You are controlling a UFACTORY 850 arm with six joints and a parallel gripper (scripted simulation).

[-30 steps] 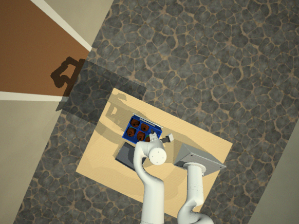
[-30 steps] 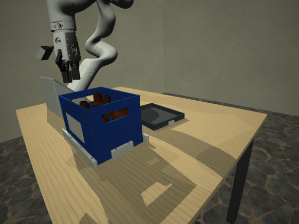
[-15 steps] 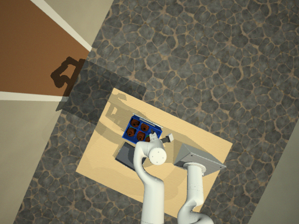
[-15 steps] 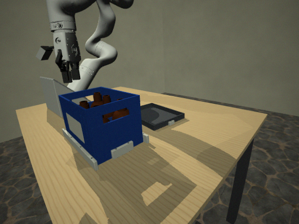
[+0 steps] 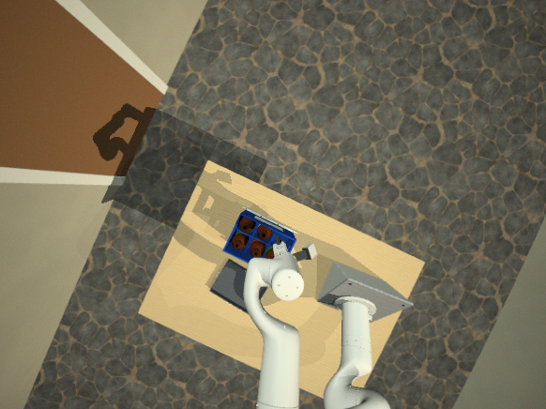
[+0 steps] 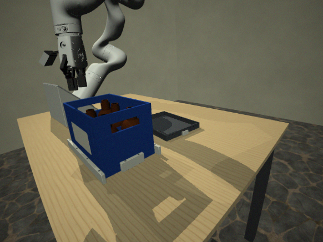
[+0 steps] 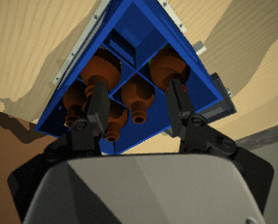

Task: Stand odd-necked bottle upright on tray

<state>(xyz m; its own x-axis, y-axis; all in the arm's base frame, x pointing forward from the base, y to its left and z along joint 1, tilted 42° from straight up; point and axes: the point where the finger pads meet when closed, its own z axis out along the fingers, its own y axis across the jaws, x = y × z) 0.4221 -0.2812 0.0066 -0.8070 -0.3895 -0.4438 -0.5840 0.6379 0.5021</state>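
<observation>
Right now the brown bottle is 150 mm below my hand, 90 mm to the left of it and 20 mm ahead of it. From my hand the other things lie so: blue crate: 160 mm below, 90 mm ahead, 30 mm to the left; dark tray: 310 mm to the left, 230 mm below, 130 mm ahead.
</observation>
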